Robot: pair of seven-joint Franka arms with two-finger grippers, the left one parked.
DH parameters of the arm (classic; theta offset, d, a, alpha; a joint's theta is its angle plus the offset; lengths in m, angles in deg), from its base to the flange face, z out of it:
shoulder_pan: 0 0.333 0 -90
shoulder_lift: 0 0 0 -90
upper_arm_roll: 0 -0.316 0.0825 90
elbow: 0 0 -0.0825 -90
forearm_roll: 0 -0.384 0 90
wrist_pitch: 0 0 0.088 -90
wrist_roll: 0 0.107 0 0
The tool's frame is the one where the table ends.
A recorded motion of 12 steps. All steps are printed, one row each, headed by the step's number.
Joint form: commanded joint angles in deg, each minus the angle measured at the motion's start. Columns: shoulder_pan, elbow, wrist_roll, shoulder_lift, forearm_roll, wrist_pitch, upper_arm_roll.
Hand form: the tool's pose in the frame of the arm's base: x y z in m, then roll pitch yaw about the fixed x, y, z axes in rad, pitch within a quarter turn. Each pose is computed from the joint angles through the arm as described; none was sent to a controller.
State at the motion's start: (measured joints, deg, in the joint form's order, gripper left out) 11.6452 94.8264 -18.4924 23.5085 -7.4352 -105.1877 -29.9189
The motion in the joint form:
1: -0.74 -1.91 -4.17 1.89 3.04 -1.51 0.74
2: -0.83 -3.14 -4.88 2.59 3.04 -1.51 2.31
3: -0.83 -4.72 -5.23 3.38 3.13 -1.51 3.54
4: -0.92 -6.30 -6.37 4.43 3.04 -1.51 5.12
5: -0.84 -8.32 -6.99 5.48 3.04 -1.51 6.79
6: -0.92 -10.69 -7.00 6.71 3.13 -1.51 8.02
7: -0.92 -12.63 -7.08 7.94 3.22 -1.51 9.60
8: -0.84 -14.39 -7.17 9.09 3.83 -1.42 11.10
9: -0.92 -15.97 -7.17 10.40 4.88 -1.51 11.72
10: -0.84 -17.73 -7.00 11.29 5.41 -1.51 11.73
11: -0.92 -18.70 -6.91 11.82 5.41 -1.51 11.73
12: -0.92 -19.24 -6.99 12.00 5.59 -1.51 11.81
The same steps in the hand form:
1: 0.5177 0.3936 0.3841 -2.8218 0.0356 1.0472
2: 0.5331 0.3815 0.3831 -2.8283 0.0293 1.0281
3: 0.5471 0.3729 0.3845 -2.8363 0.0194 1.0096
4: 0.5634 0.3603 0.3823 -2.8409 0.0101 0.9963
5: 0.5803 0.3483 0.3833 -2.8517 -0.0018 0.9756
6: 0.5968 0.3381 0.3859 -2.8625 -0.0156 0.9486
7: 0.6125 0.3251 0.3842 -2.8735 -0.0204 0.9208
8: 0.6263 0.3126 0.3818 -2.8919 -0.0192 0.9007
9: 0.6367 0.3054 0.3776 -2.9096 -0.0178 0.8920
10: 0.6432 0.3058 0.3809 -2.9204 -0.0295 0.8885
11: 0.6472 0.3050 0.3824 -2.9215 -0.0371 0.8826
12: 0.6496 0.3040 0.3844 -2.9268 -0.0419 0.8823

